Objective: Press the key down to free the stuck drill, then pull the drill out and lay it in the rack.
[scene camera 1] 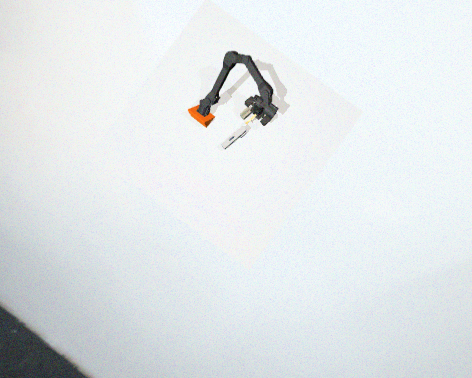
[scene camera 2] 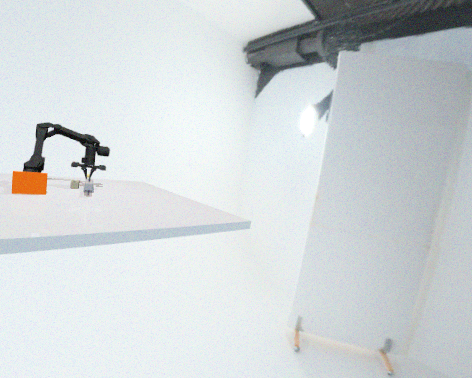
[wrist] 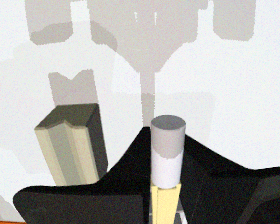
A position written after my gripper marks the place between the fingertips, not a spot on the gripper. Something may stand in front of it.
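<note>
My gripper (wrist: 156, 132) is carrying a drill, and there's a rack (wrist: 71, 137) here as well.
</note>
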